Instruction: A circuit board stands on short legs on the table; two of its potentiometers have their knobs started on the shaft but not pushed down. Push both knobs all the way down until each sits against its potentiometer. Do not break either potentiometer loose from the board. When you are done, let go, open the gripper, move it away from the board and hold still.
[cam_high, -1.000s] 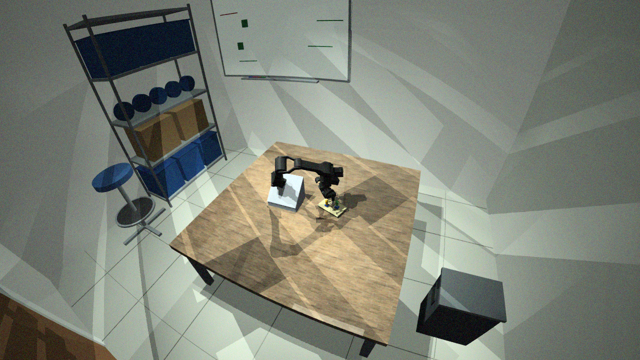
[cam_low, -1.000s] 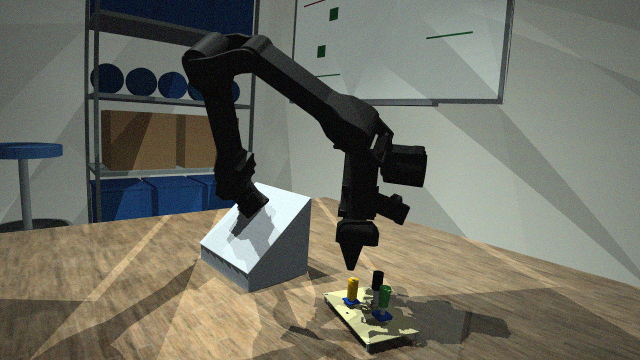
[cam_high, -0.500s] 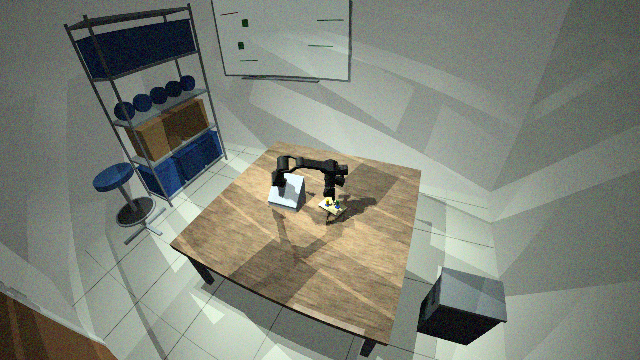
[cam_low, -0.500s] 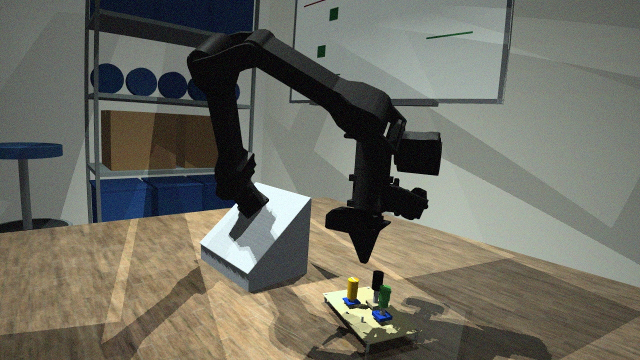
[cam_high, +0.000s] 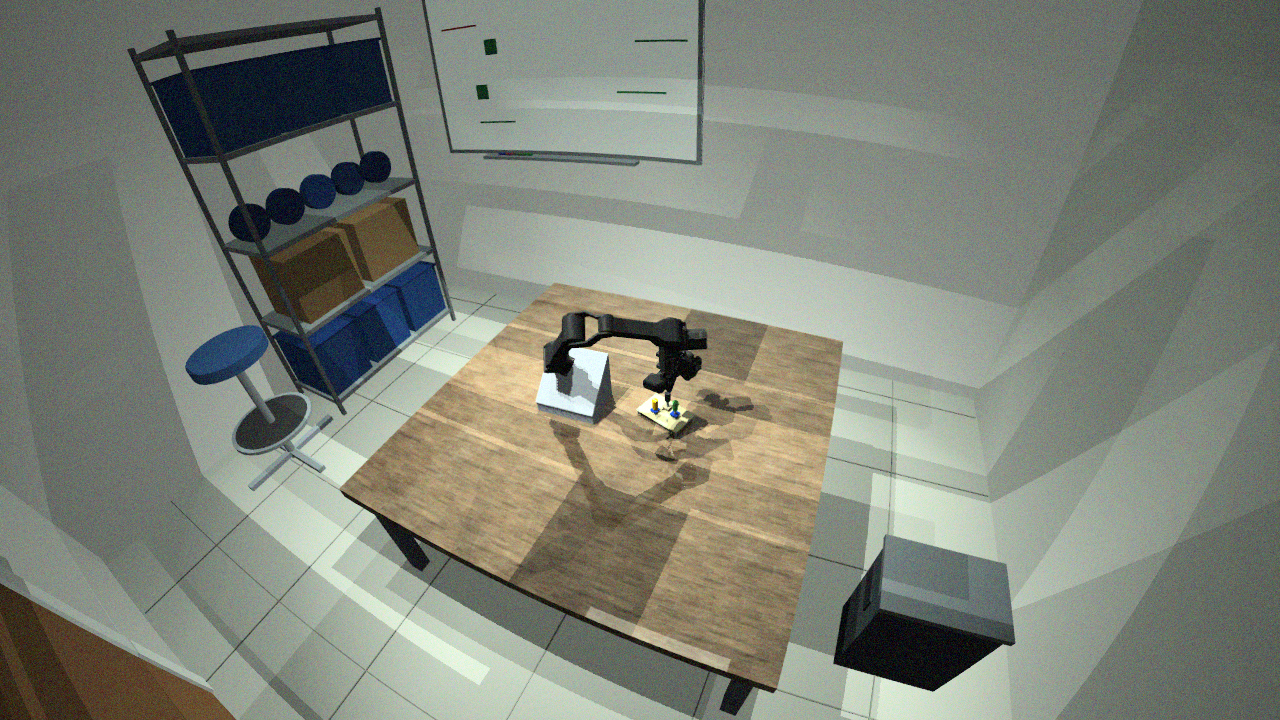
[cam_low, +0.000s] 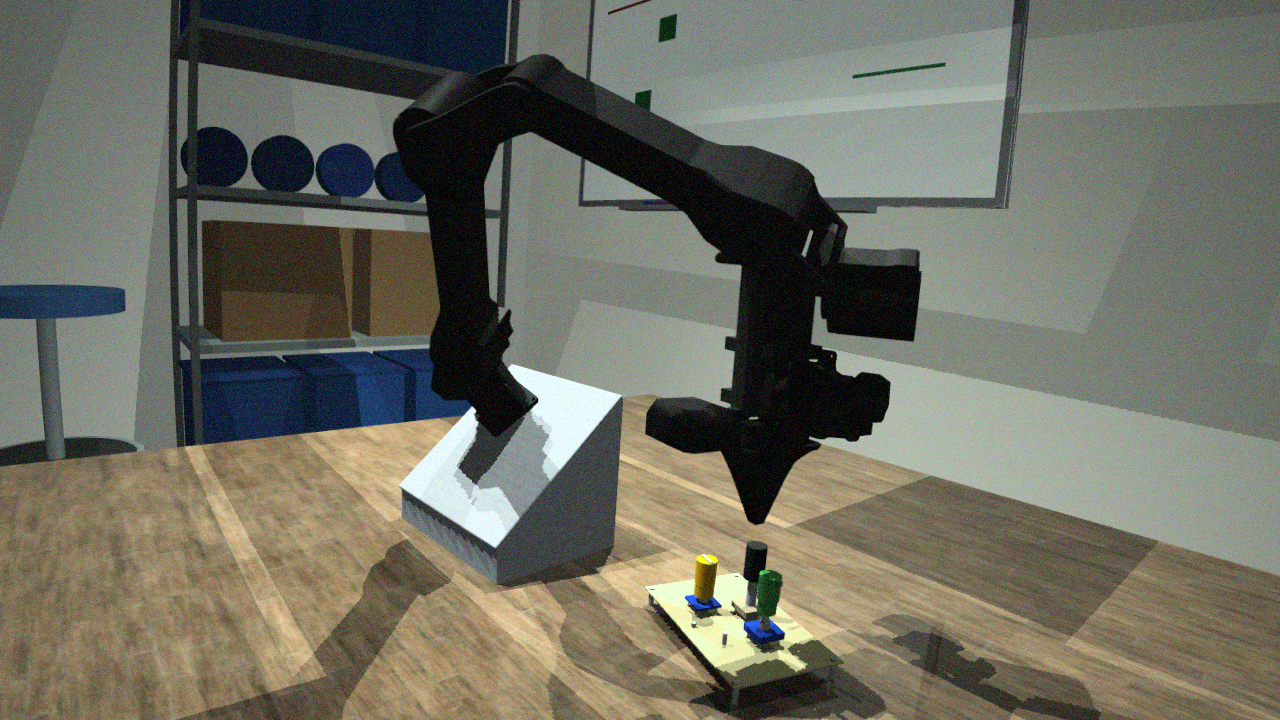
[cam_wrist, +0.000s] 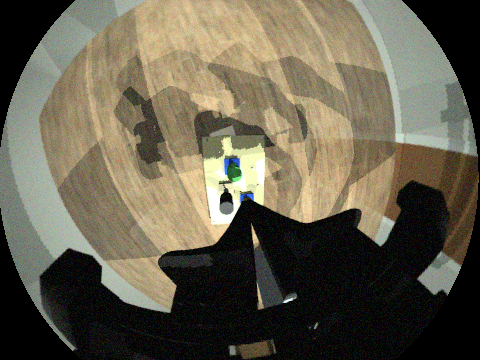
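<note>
The green knob is 20 mm ahead of my gripper tip and 50 mm below it. Also, from my gripper tip: yellow knob: 50 mm behind, 10 mm to the right, 60 mm below.
</note>
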